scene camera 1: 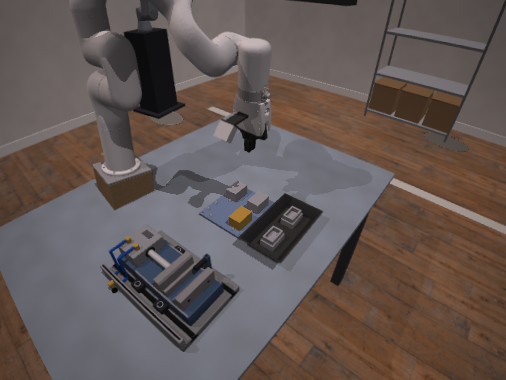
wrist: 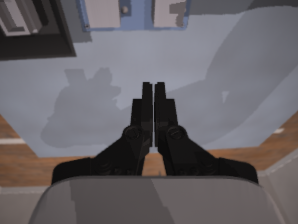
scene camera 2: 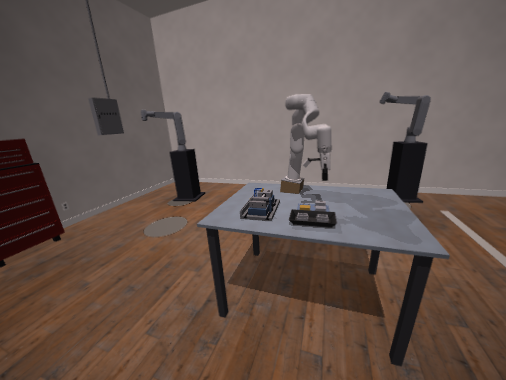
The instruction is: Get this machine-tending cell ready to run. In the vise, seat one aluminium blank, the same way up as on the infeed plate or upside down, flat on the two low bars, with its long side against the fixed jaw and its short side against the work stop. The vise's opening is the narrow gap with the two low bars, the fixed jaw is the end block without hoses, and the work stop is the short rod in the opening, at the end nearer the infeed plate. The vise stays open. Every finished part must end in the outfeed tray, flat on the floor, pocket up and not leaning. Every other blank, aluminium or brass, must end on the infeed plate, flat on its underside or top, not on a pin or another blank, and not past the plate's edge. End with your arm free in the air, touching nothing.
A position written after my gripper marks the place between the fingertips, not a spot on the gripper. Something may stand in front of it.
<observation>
In view: my gripper (scene camera 1: 249,149).
My gripper is seen too in the wrist view (wrist: 153,96).
</observation>
